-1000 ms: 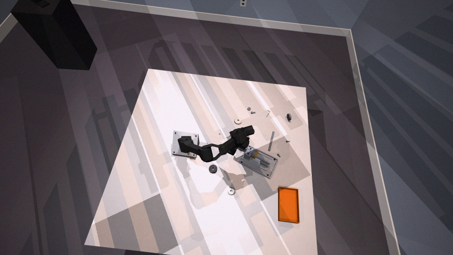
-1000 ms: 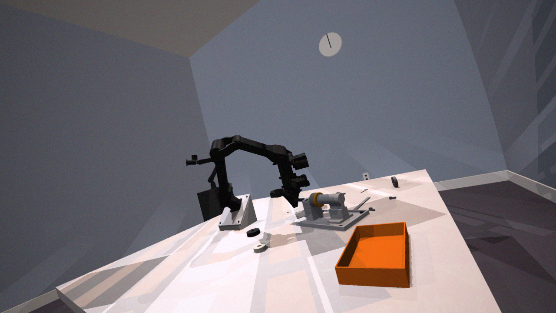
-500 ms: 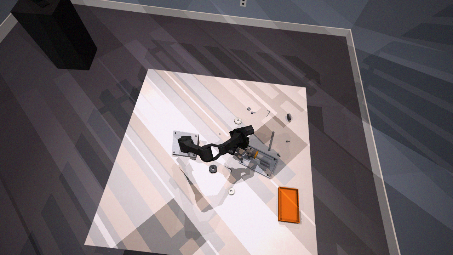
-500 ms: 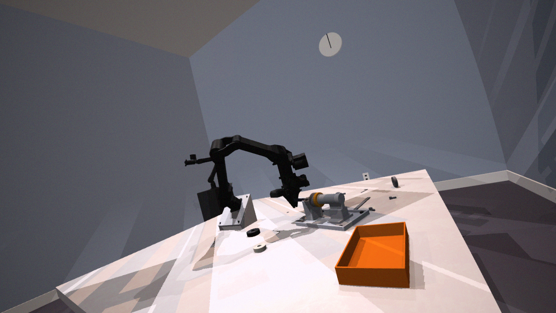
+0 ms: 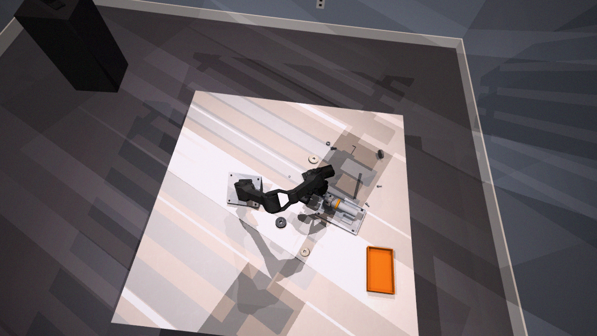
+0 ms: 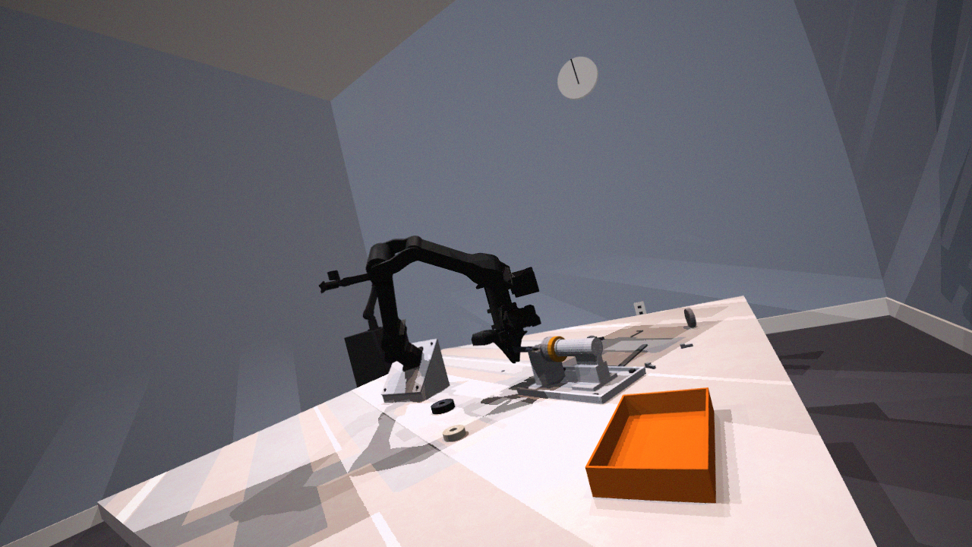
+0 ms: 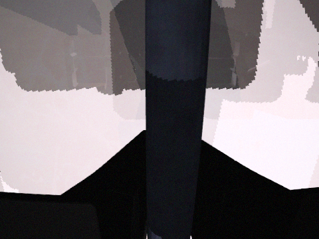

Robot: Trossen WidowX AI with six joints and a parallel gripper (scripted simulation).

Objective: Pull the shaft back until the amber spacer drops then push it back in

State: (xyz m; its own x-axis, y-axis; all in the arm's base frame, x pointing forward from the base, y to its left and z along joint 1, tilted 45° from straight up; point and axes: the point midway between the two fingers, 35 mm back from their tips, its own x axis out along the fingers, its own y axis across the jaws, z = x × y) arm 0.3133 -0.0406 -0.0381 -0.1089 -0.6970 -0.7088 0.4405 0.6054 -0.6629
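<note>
My gripper tip is 60 mm short of the dark shaft, 30 mm to the left of it and 30 mm below it. The rest, counted from my gripper tip: amber spacer 140 mm ahead, 70 mm to the right, 30 mm above; black disc 150 mm to the right, 140 mm behind, 40 mm below; grey shaft fixture 170 mm ahead, 90 mm to the right.
</note>
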